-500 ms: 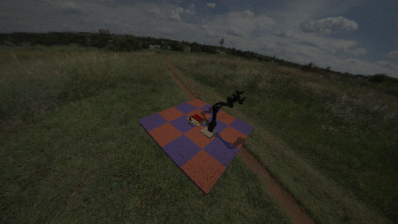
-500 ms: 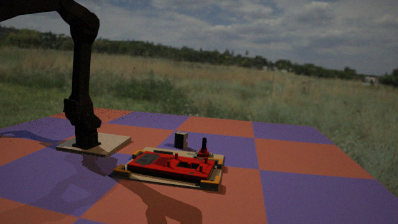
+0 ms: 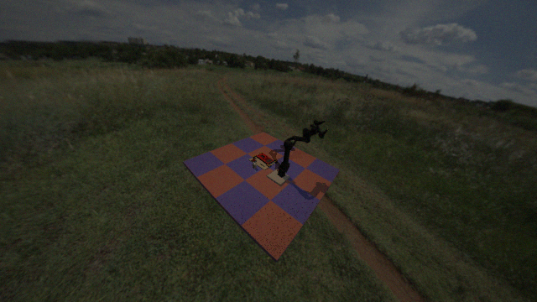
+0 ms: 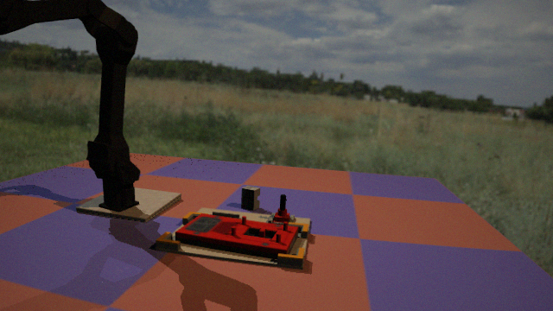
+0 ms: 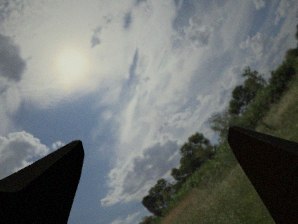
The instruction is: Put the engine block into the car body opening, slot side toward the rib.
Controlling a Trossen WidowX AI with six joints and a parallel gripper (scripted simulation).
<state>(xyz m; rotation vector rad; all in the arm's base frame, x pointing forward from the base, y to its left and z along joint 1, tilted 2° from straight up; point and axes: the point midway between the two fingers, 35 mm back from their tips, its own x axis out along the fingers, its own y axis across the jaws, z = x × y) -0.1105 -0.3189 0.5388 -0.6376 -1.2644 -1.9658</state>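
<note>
The engine block lies 38 cm ahead of my gripper tip, 52 cm to the left of it and 54 cm below it. From my gripper tip the other things lie so: black lever post 47 cm ahead, 46 cm to the left, 53 cm below; then tan fixture plate 43 cm ahead, 35 cm to the left, 55 cm below.
</note>
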